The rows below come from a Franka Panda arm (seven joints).
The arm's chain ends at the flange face. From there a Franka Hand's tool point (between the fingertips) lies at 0.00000 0.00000 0.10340 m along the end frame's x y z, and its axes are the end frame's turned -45 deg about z.
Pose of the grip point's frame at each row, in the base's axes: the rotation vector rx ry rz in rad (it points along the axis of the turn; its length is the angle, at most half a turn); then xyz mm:
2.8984, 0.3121, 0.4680, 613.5, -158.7, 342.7
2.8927, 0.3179, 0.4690, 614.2, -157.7, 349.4
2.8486, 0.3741, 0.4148, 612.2, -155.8, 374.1
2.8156, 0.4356, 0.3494, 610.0, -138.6, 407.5
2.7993, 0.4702, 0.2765, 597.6, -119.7, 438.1
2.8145, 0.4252, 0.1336, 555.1, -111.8, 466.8
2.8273, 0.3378, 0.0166, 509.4, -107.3, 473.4
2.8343, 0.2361, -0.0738, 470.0, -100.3, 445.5
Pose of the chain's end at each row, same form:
2.9135, -0.8550, 0.5620, 579.6, -143.1, 439.1
2.9108, -0.8472, 0.5657, 580.1, -141.7, 445.7
2.8804, -0.7728, 0.5361, 580.5, -135.6, 470.4
2.8599, -0.6975, 0.4884, 581.6, -115.2, 504.1
2.8427, -0.6545, 0.4261, 573.5, -93.9, 535.3
2.8085, -0.6955, 0.2885, 541.3, -83.8, 565.4
2.7621, -0.7757, 0.1781, 504.7, -77.7, 572.4
2.7111, -0.8672, 0.0945, 472.7, -69.8, 544.3

